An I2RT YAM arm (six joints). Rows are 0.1 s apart.
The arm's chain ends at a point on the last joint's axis. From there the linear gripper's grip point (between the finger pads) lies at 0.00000 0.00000 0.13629 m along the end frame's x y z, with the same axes.
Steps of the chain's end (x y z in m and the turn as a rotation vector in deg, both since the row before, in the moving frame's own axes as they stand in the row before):
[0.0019, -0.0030, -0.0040, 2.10, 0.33, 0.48]
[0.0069, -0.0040, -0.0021, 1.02, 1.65, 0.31]
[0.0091, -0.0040, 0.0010, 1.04, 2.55, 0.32]
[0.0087, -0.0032, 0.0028, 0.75, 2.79, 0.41]
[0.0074, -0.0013, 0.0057, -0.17, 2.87, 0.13]
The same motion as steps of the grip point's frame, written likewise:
[0.0027, -0.0080, -0.0041, 2.10, 0.33, 0.48]
[0.0108, -0.0064, -0.0022, 1.02, 1.65, 0.31]
[0.0152, -0.0065, 0.0008, 1.04, 2.55, 0.32]
[0.0153, -0.0050, 0.0026, 0.75, 2.79, 0.41]
[0.0142, -0.0009, 0.0055, -0.17, 2.87, 0.13]

